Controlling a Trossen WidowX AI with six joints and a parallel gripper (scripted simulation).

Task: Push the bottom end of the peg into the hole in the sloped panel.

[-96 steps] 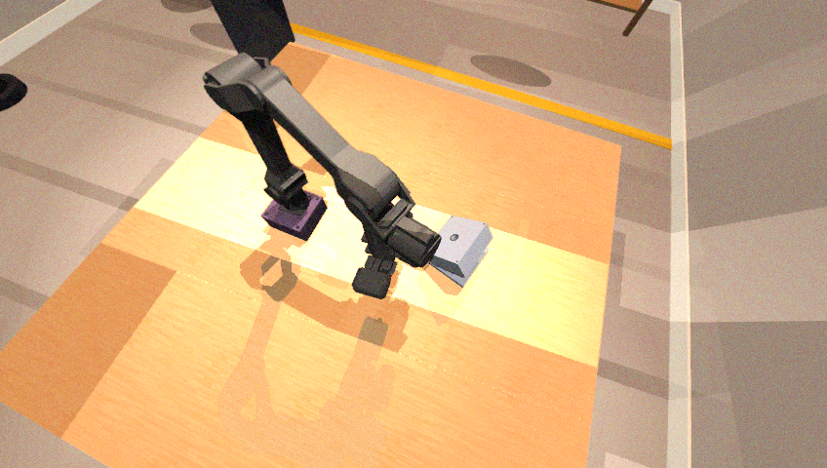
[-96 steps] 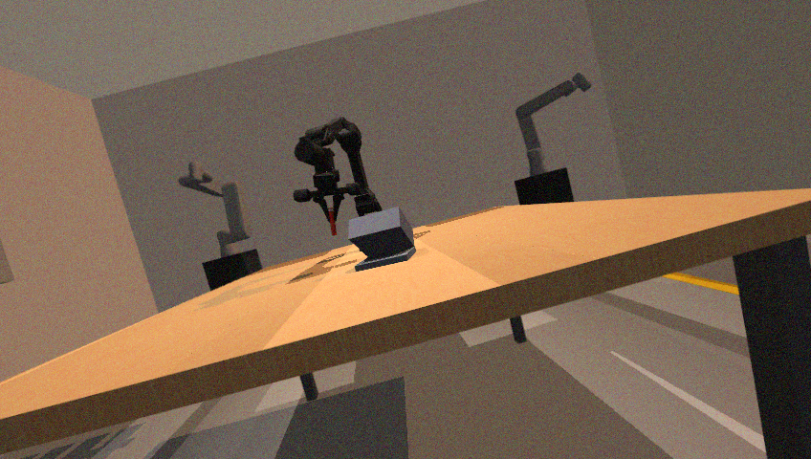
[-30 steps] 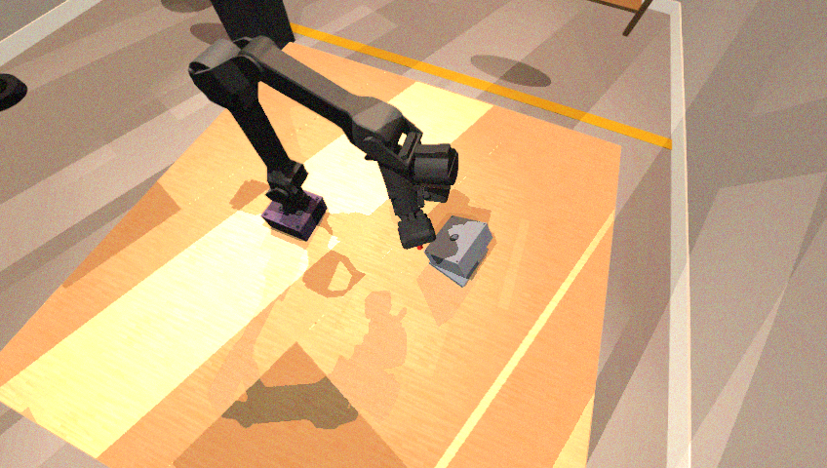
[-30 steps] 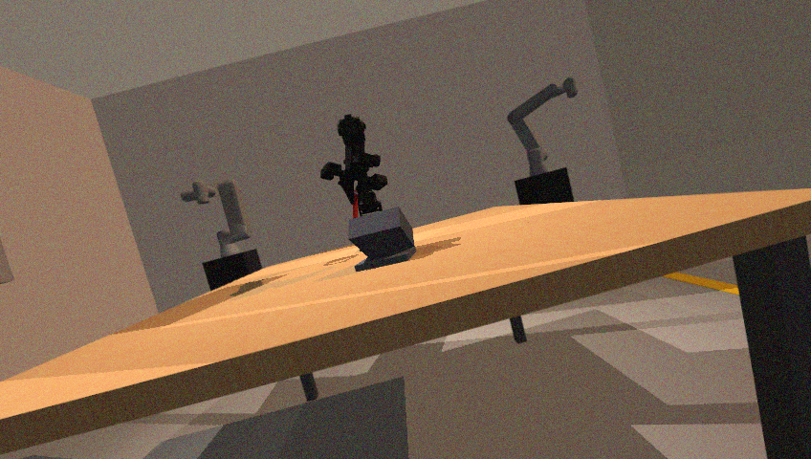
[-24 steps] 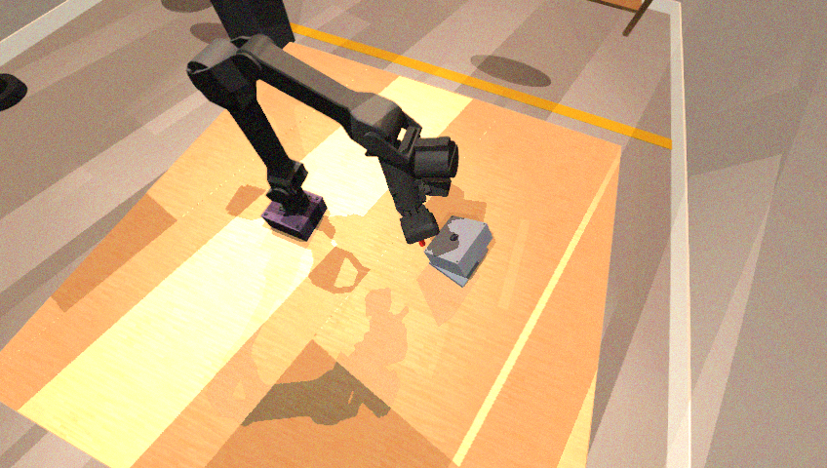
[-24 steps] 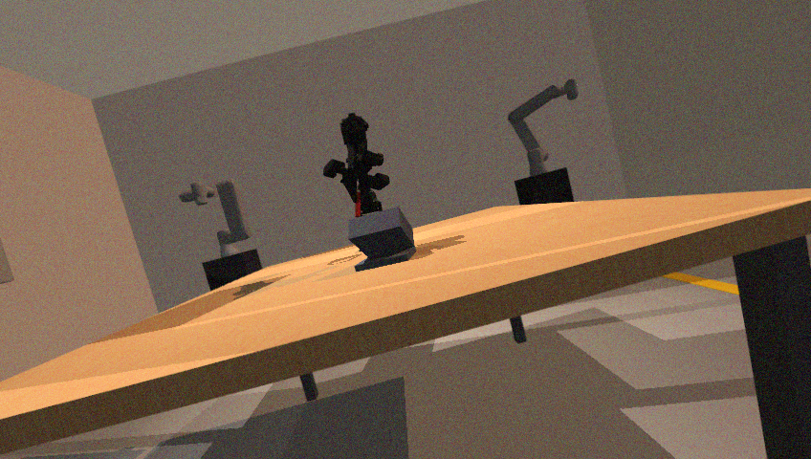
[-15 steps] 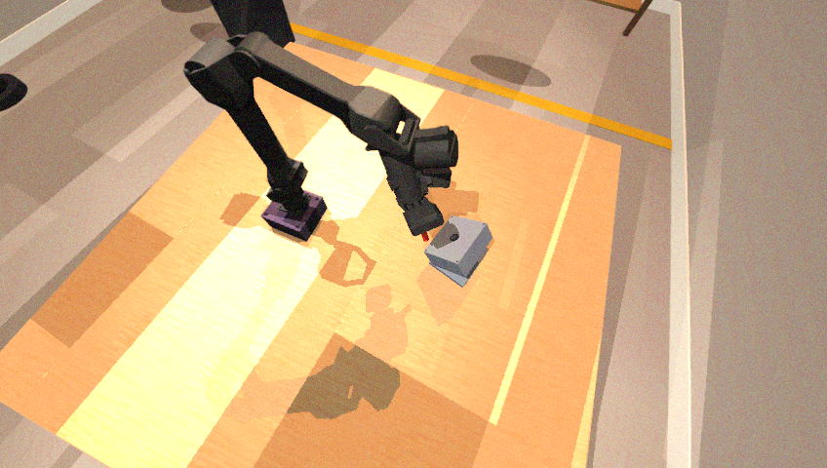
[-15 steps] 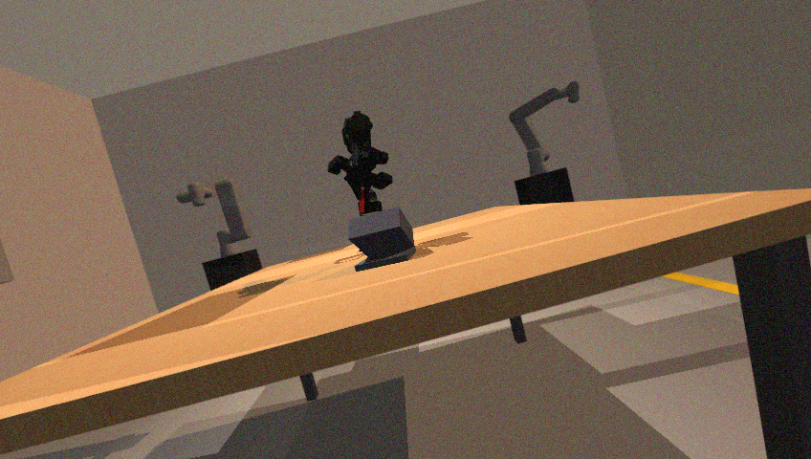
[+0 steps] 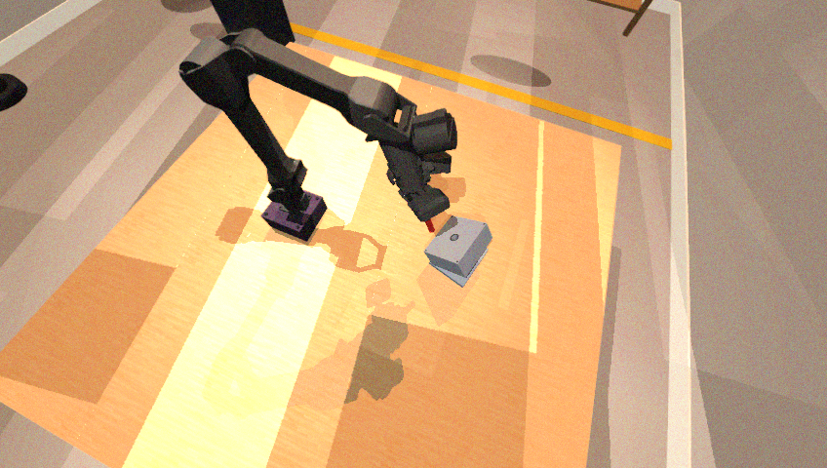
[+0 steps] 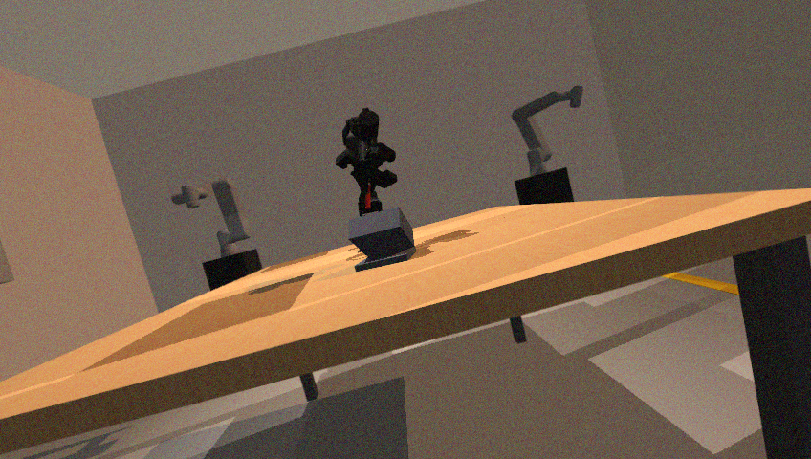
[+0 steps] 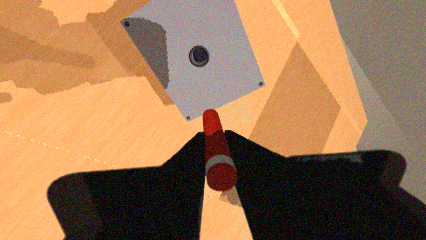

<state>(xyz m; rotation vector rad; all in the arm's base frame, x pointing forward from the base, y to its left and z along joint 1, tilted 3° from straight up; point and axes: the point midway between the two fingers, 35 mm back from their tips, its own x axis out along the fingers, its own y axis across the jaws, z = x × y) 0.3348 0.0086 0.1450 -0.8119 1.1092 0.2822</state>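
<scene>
My gripper tip is 9 cm short of the grey sloped panel, 1 cm to the right of it and 11 cm above it. From my gripper tip the other things lie so: red round peg 1 cm behind, 1 cm above.
</scene>
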